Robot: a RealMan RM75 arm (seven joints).
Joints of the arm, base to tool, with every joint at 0 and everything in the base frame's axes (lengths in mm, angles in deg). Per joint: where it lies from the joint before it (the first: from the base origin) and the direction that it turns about. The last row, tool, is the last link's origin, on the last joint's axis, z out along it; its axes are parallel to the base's.
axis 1: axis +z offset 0 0 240.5
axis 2: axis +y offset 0 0 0
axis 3: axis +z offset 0 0 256
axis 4: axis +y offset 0 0 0
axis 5: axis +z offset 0 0 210
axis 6: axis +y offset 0 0 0
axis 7: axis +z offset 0 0 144
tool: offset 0 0 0
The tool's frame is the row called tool.
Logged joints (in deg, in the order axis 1, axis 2, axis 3, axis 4, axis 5, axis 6, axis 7), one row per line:
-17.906 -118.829 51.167 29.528 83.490 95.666 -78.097
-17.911 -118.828 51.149 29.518 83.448 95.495 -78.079
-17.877 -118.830 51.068 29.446 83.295 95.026 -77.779
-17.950 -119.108 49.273 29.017 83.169 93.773 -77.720
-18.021 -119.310 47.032 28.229 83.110 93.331 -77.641
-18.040 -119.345 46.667 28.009 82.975 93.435 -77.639
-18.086 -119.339 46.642 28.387 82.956 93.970 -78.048
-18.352 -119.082 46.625 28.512 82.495 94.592 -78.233
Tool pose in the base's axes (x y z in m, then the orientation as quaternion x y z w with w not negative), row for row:
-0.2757 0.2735 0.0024 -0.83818 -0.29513 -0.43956 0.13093
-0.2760 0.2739 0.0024 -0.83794 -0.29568 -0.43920 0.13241
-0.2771 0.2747 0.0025 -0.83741 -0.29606 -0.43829 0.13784
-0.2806 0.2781 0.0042 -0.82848 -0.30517 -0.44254 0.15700
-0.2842 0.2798 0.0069 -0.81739 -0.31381 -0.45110 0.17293
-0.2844 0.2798 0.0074 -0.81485 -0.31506 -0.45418 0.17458
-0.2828 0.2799 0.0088 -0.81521 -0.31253 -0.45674 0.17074
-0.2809 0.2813 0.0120 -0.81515 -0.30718 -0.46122 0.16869
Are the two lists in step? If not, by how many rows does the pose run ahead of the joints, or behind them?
They are in step.
